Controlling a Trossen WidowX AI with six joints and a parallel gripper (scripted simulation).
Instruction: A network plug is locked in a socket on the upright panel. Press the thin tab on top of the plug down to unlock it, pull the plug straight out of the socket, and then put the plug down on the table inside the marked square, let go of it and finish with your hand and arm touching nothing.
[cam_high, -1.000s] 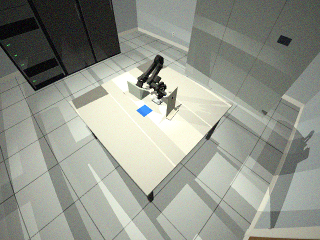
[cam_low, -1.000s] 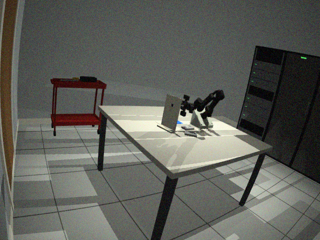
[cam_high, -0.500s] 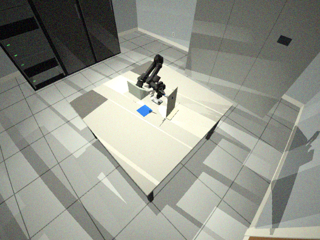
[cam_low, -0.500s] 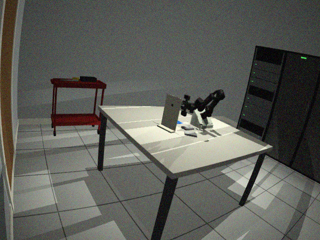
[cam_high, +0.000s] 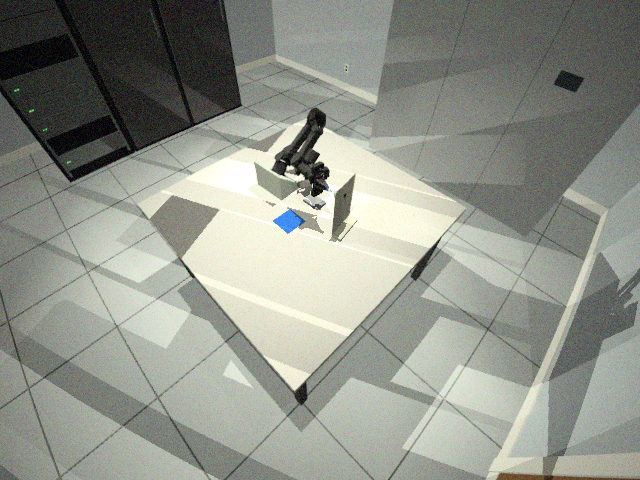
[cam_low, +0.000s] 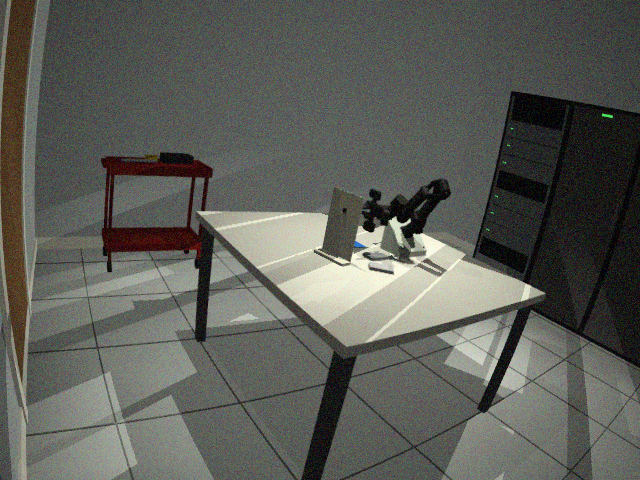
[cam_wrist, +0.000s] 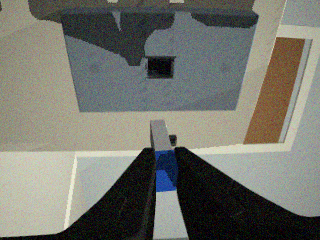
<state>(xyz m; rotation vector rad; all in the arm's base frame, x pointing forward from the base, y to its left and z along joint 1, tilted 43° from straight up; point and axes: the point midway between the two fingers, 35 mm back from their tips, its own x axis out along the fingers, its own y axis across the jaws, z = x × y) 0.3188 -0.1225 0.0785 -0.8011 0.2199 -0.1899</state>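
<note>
Now: gripper tip 150 mm past the blue marked square, 120 mm to the left of it and 210 mm above it. Round my gripper tip: grey upright panel 90 mm ahead, 10 mm to the left, 80 mm below; network plug right at my gripper tip.
</note>
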